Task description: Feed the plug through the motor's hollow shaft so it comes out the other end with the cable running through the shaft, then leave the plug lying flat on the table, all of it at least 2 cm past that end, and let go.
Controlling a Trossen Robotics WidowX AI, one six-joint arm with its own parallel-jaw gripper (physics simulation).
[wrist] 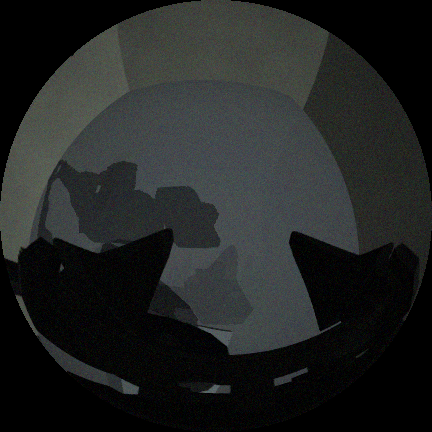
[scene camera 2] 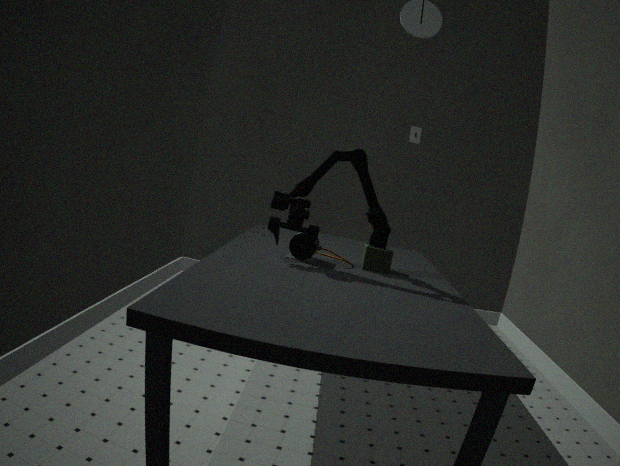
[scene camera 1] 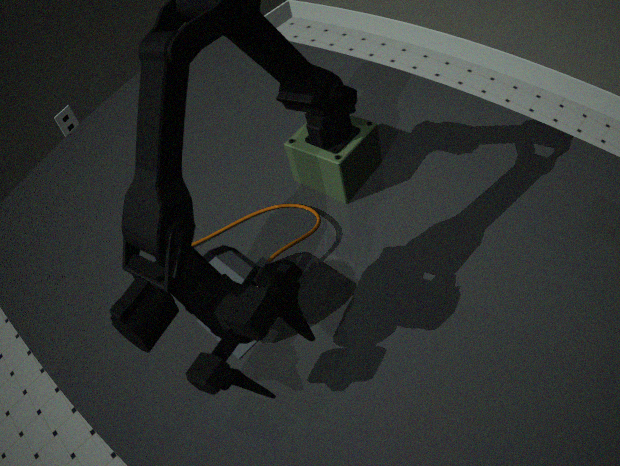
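Pixels of known places: gripper, between the fingertips: [wrist: 233, 236] [scene camera 2: 289, 247] [scene camera 1: 293, 368]; arm's base, origin of its link: [scene camera 2: 377, 247] [scene camera 1: 332, 135].
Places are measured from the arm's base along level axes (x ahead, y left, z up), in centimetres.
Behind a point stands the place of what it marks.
The motor [scene camera 2: 303, 246] shows as a dark round body standing on the table [scene camera 2: 320, 310] @[x 15.1, y 65.1, z -9.0 cm] [scene camera 1: 501, 360] @[x 14.6, y 39.6, z -9.0 cm]. In the scene camera 1 view it merges with the black arm and gripper, and its shaft opening cannot be made out. The orange cable [scene camera 1: 288, 205] @[x 10.1, y -2.8, z -8.6 cm] [scene camera 2: 336, 256] @[x 15.4, y 5.8, z -5.3 cm] bends in a loop between the motor and the arm's base; both its ends pass out of sight behind the arm and motor. The plug cannot be made out in any view. My gripper [scene camera 1: 294, 368] @[x 32.0, y 18.5, z -3.1 cm] [wrist: 233, 236] @[x 32.0, y 18.5, z -3.1 cm] is open with empty fingers, low over the table close to the motor, with one finger beside the motor's upper part.
The green base block [scene camera 1: 320, 167] @[x 4.9, y 0.9, z -2.3 cm] [scene camera 2: 377, 258] @[x -0.5, y 4.7, z -3.7 cm] carries the arm, behind the cable loop. Edges of a pale flat piece [scene camera 1: 245, 350] @[x 33.0, y 8.8, z -8.8 cm] [wrist: 220, 335] @[x 33.5, y 8.2, z -8.8 cm] show under the motor area. Dark shadows of the arm and motor lie across the table. The arm covers much of the motor area in the scene camera 1 view.
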